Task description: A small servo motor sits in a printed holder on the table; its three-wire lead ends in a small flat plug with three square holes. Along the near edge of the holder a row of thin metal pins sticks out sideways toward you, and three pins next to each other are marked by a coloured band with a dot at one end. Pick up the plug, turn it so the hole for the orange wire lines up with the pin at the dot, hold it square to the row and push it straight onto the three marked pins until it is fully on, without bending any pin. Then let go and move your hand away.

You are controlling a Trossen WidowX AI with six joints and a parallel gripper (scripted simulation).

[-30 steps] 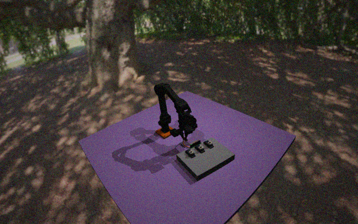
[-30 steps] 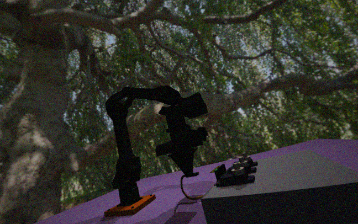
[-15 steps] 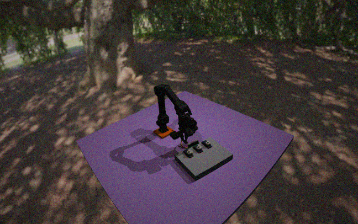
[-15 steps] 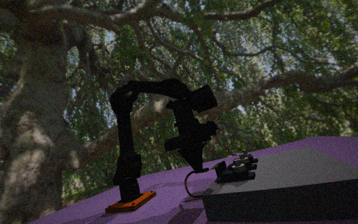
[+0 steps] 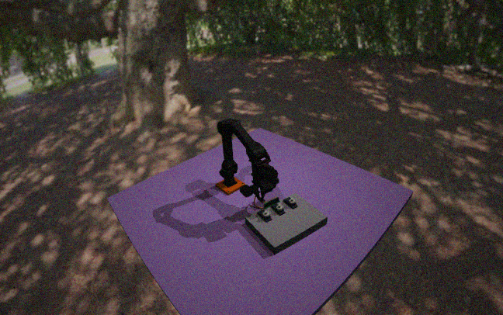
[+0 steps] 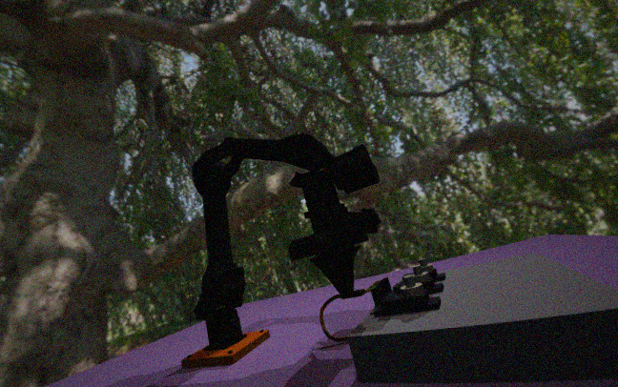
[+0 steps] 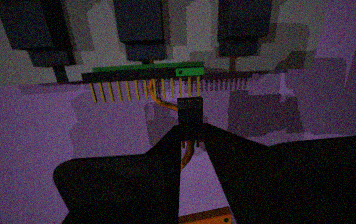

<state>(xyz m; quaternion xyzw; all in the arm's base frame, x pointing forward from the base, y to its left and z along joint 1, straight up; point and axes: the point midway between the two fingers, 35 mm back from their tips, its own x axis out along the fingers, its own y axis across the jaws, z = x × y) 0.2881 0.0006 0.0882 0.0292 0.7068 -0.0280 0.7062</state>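
Right now the bright green band is 5 cm ahead of my gripper tip. From my gripper tip the other things lie so: black servo motor 10 cm ahead, 2 cm to the left, 2 cm below; grey printed holder 21 cm ahead, 1 cm to the left, 5 cm below.
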